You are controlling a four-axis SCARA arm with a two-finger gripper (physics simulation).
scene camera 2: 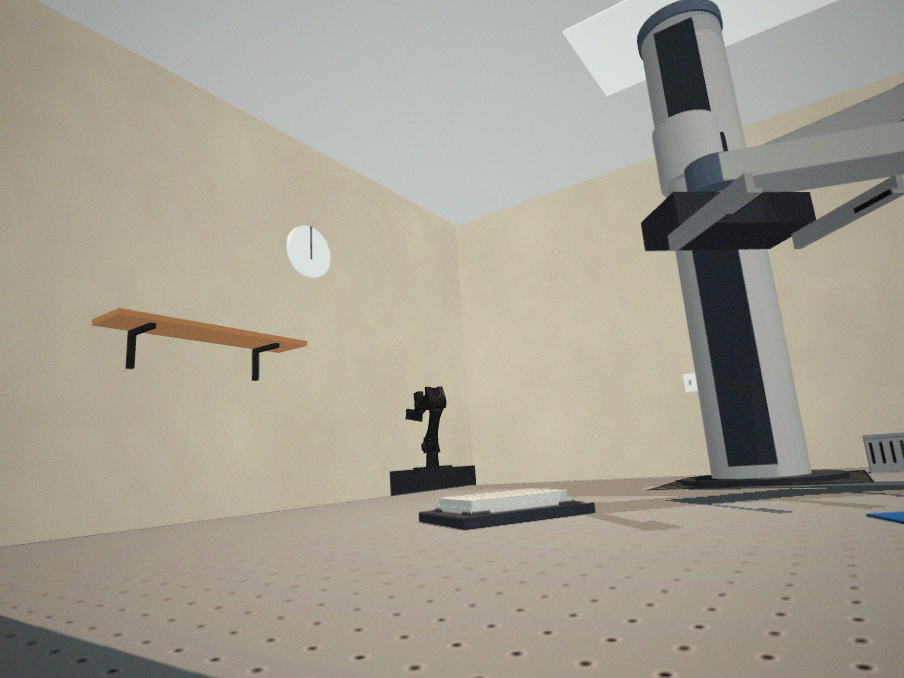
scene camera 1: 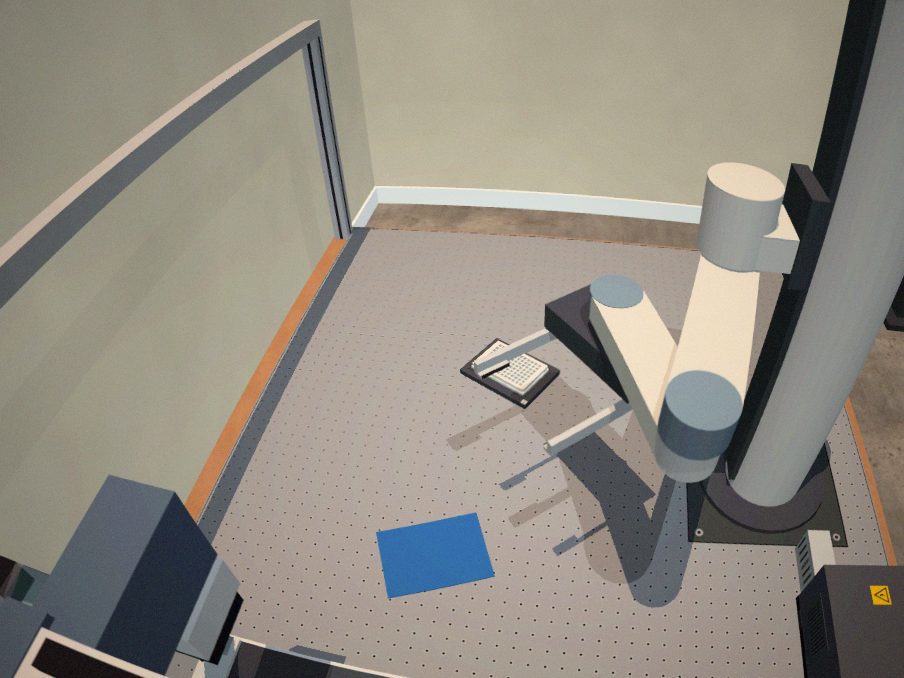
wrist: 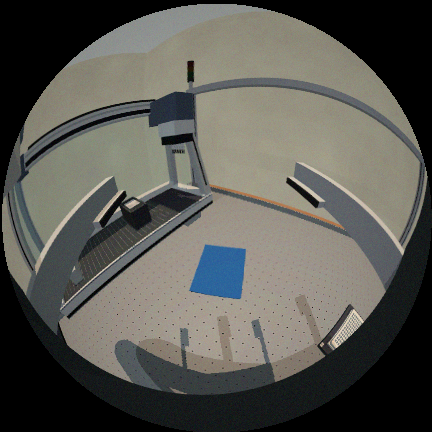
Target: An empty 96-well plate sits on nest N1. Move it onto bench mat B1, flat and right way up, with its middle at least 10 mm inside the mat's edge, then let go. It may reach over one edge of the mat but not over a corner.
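Frame: origin at the arm's base, x ahead, y left, z up, level; millimetres.
Where they show: gripper, fingertip midpoint: [scene camera 2: 827, 183] [scene camera 1: 510, 406] [wrist: 206, 172]; arm's base, origin of the base link: [scene camera 1: 759, 479].
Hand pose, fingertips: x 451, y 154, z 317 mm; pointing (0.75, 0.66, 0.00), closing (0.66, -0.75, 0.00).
Things, the pixels of their top centre, and the offset from my fingertips. "spot": a spot on its surface instead. Level surfaces: height alone.
- white 96-well plate, middle of its top: [scene camera 2: 503, 494] [scene camera 1: 510, 364] [wrist: 350, 331] 278 mm down, 49 mm ahead, 364 mm right
- dark nest N1, middle of its top: [scene camera 2: 504, 504] [scene camera 1: 510, 368] [wrist: 347, 333] 289 mm down, 49 mm ahead, 364 mm right
- blue bench mat B1, its level: 302 mm down
- dark box with a warning label, surface spot: [scene camera 1: 854, 620] spot: 189 mm down, 520 mm back, 186 mm left
- conveyor, its level: 255 mm down
- dark block, surface spot: [wrist: 136, 214] spot: 204 mm down, 64 mm ahead, 361 mm left
- blue-grey machine, surface spot: [wrist: 172, 111] spot: 107 mm up, 247 mm ahead, 327 mm left
The white 96-well plate [scene camera 1: 527, 373] [scene camera 2: 503, 501] [wrist: 348, 328] sits flat on the dark nest N1 [scene camera 1: 470, 371] [scene camera 2: 511, 518] [wrist: 326, 346]. The blue bench mat B1 [scene camera 1: 435, 554] [scene camera 2: 888, 517] [wrist: 219, 272] lies flat on the perforated bench, with no plate on it. My gripper [scene camera 1: 512, 407] [scene camera 2: 823, 182] [wrist: 206, 172] is open wide and empty, high above the bench. In scene camera 1 one finger passes in front of part of the plate. In the wrist view the plate is partly cut off at the lower right, outside the fingers.
The arm's column [scene camera 1: 810, 291] [scene camera 2: 737, 350] stands at the right in scene camera 1. A dark box with a warning label [scene camera 1: 854, 620] is at the lower right. A conveyor [wrist: 115, 255] with a dark block [wrist: 136, 214] on it and a blue-grey machine [wrist: 172, 111] stand beyond the mat.
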